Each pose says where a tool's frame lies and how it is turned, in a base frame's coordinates. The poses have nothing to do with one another.
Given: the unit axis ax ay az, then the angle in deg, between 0 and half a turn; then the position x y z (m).
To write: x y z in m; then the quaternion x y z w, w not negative. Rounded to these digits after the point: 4 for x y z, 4 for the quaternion.
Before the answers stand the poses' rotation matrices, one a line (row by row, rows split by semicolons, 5 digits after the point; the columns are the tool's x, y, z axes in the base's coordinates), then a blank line. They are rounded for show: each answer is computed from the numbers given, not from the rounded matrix.
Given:
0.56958 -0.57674 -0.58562 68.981 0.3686 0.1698 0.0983
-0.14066 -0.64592 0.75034 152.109 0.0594 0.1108 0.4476
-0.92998 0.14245 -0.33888 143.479 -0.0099 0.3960 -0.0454
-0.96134 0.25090 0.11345 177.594 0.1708 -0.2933 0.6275
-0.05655 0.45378 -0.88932 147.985 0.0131 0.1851 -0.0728
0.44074 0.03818 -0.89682 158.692 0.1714 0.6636 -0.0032
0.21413 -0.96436 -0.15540 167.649 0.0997 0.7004 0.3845
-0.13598 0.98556 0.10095 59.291 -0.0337 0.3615 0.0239
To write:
0.56674 0.33598 -0.75228; -0.75733 0.57200 -0.31507; 0.32445 0.74829 0.57862
-0.84657 -0.17985 -0.50098; 0.52216 -0.09788 -0.84721; 0.10333 -0.97881 0.17677
0.75627 -0.03727 0.65320; -0.44061 -0.76704 0.46638; 0.48365 -0.64052 -0.59651
0.84842 -0.48695 -0.20750; -0.47743 -0.87327 0.09726; -0.22857 0.01655 -0.97339
-0.84200 0.42404 0.33350; -0.51888 -0.46740 -0.71575; -0.14763 -0.77571 0.61358
-0.55641 0.35839 -0.74964; -0.29338 -0.92882 -0.22630; -0.77739 0.09402 0.62196
-0.88621 -0.37498 -0.27206; -0.44146 0.86162 0.25045; 0.14050 0.34206 -0.92912
0.51973 -0.15237 0.84064; 0.02122 0.98597 0.16559; -0.85407 -0.06823 0.51566

0.3686 0.1698 0.0983 0.3225 -0.3266 -0.3316 0.8242
0.0594 0.1108 0.4476 -0.1365 -0.6269 0.7282 0.2410
-0.0099 0.3960 -0.0454 -0.8832 0.1353 -0.3218 0.3133
0.1708 -0.2933 0.6275 -0.9611 0.2508 0.1134 0.0210
0.0131 0.1851 -0.0728 -0.0544 0.4362 -0.8548 0.2758
0.1714 0.6636 -0.0032 0.4331 0.0375 -0.8814 0.1849
0.0997 0.7004 0.3845 0.2129 -0.9588 -0.1545 0.1076
-0.0337 0.3615 0.0239 -0.0673 0.4875 0.0499 0.8691

